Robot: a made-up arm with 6 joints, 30 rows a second.
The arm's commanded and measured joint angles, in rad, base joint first. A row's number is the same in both.
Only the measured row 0 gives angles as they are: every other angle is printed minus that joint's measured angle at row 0.
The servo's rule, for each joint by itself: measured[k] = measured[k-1] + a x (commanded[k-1-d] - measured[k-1]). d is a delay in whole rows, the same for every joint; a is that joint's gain. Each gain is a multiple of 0.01, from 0.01 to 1. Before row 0 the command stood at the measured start. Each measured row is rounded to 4 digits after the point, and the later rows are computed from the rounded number. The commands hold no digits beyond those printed.
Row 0, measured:
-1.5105, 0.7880, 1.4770, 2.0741, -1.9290, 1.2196
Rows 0 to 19, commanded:
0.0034, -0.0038, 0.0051, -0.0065, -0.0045, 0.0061
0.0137, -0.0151, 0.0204, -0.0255, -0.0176, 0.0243
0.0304, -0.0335, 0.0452, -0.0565, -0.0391, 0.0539
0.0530, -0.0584, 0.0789, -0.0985, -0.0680, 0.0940
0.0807, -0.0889, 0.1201, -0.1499, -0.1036, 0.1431
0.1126, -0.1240, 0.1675, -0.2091, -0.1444, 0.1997
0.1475, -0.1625, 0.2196, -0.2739, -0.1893, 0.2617
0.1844, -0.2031, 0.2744, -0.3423, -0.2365, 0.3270
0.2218, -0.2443, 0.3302, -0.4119, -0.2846, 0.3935
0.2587, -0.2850, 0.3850, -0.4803, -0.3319, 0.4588
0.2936, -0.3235, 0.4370, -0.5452, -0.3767, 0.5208
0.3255, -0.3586, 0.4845, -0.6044, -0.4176, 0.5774
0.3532, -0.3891, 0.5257, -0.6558, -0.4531, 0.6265
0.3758, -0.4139, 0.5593, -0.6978, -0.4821, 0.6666
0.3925, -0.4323, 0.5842, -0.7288, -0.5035, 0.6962
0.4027, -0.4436, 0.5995, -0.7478, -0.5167, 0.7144
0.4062, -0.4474, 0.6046, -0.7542, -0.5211, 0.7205
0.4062, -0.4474, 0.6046, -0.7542, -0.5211, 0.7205
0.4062, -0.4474, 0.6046, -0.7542, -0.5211, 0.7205
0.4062, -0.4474, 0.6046, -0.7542, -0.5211, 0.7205
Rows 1 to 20, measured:
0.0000, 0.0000, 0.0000, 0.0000, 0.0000, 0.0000
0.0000, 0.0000, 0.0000, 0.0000, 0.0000, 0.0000
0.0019, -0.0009, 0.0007, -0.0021, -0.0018, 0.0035
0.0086, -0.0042, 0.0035, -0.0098, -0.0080, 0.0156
0.0210, -0.0109, 0.0093, -0.0252, -0.0201, 0.0378
0.0392, -0.0218, 0.0190, -0.0494, -0.0388, 0.0704
0.0629, -0.0372, 0.0332, -0.0826, -0.0641, 0.1126
0.0912, -0.0572, 0.0520, -0.1243, -0.0954, 0.1631
0.1233, -0.0814, 0.0755, -0.1737, -0.1320, 0.2203
0.1581, -0.1094, 0.1033, -0.2293, -0.1728, 0.2822
0.1944, -0.1404, 0.1351, -0.2896, -0.2164, 0.3468
0.2311, -0.1737, 0.1701, -0.3525, -0.2614, 0.4118
0.2667, -0.2082, 0.2075, -0.4161, -0.3064, 0.4750
0.3002, -0.2428, 0.2463, -0.4782, -0.3498, 0.5344
0.3304, -0.2764, 0.2854, -0.5368, -0.3901, 0.5878
0.3563, -0.3080, 0.3237, -0.5899, -0.4260, 0.6335
0.3769, -0.3366, 0.3602, -0.6357, -0.4562, 0.6699
0.3916, -0.3612, 0.3937, -0.6727, -0.4798, 0.6957
0.3999, -0.3810, 0.4232, -0.6996, -0.4959, 0.7101
0.4035, -0.3963, 0.4486, -0.7176, -0.5057, 0.7161
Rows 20 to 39, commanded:
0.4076, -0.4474, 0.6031, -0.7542, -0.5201, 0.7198
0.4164, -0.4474, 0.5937, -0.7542, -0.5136, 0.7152
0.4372, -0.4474, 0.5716, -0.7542, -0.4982, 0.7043
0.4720, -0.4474, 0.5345, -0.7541, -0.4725, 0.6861
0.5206, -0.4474, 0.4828, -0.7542, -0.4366, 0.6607
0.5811, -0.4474, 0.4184, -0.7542, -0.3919, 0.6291
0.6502, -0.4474, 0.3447, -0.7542, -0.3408, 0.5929
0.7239, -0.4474, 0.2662, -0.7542, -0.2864, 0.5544
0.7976, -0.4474, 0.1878, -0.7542, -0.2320, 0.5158
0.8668, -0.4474, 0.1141, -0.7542, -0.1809, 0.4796
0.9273, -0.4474, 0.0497, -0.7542, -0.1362, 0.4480
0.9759, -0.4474, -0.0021, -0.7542, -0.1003, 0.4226
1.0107, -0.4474, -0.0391, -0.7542, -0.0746, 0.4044
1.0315, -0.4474, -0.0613, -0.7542, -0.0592, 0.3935
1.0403, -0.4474, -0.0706, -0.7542, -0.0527, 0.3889
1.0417, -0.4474, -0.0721, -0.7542, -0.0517, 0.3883
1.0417, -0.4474, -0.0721, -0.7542, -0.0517, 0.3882
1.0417, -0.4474, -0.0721, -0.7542, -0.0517, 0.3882
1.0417, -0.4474, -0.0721, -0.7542, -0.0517, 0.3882
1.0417, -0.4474, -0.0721, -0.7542, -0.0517, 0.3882
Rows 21 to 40, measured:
0.4050, -0.4081, 0.4704, -0.7297, -0.5117, 0.7187
0.4057, -0.4171, 0.4892, -0.7378, -0.5154, 0.7197
0.4068, -0.4241, 0.5051, -0.7432, -0.5172, 0.7198
0.4123, -0.4295, 0.5175, -0.7468, -0.5158, 0.7171
0.4265, -0.4336, 0.5251, -0.7492, -0.5089, 0.7097
0.4524, -0.4368, 0.5264, -0.7508, -0.4947, 0.6960
0.4913, -0.4392, 0.5203, -0.7519, -0.4720, 0.6755
0.5425, -0.4411, 0.5060, -0.7527, -0.4408, 0.6486
0.6039, -0.4425, 0.4834, -0.7532, -0.4018, 0.6163
0.6723, -0.4436, 0.4530, -0.7535, -0.3568, 0.5804
0.7437, -0.4445, 0.4159, -0.7537, -0.3081, 0.5429
0.8139, -0.4452, 0.3736, -0.7539, -0.2585, 0.5062
0.8785, -0.4457, 0.3283, -0.7540, -0.2108, 0.4724
0.9340, -0.4461, 0.2820, -0.7541, -0.1677, 0.4435
0.9777, -0.4464, 0.2370, -0.7541, -0.1314, 0.4208
1.0084, -0.4466, 0.1952, -0.7541, -0.1032, 0.4050
1.0266, -0.4468, 0.1580, -0.7541, -0.0835, 0.3957
1.0352, -0.4469, 0.1258, -0.7541, -0.0711, 0.3914
1.0389, -0.4470, 0.0981, -0.7541, -0.0635, 0.3895
1.0405, -0.4471, 0.0743, -0.7541, -0.0589, 0.3887

